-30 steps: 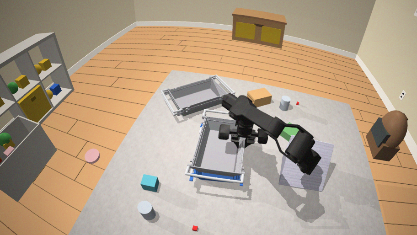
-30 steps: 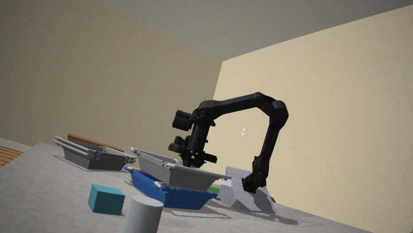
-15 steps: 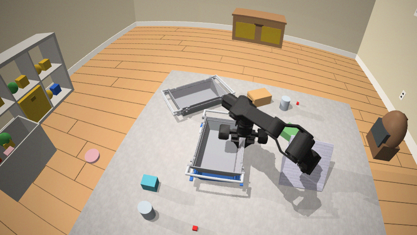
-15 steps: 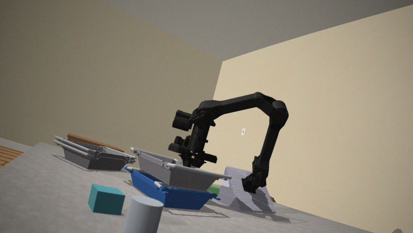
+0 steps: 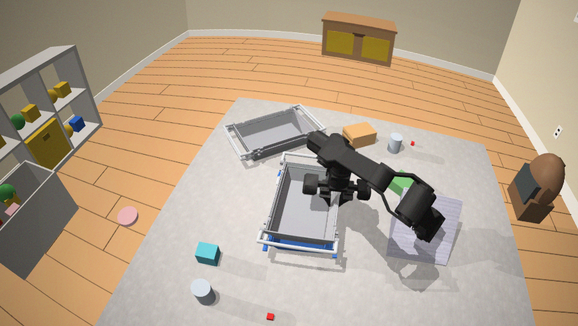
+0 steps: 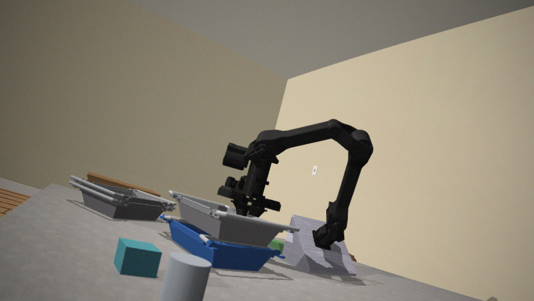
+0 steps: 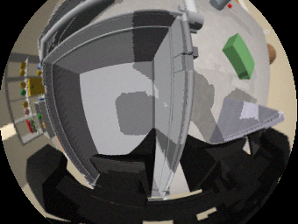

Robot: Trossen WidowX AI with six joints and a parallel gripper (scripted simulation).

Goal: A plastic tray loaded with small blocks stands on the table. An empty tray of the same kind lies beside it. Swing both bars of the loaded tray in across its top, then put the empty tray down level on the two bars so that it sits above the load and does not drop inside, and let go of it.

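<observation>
Now: gripper tip 70 mm short of the grey plastic tray, 30 mm to the right of it and 30 mm below it. Also, from my gripper tip: orange box 20 mm ahead, 440 mm to the right, 50 mm below; teal cube 280 mm ahead, 280 mm to the left, 60 mm below.
</observation>
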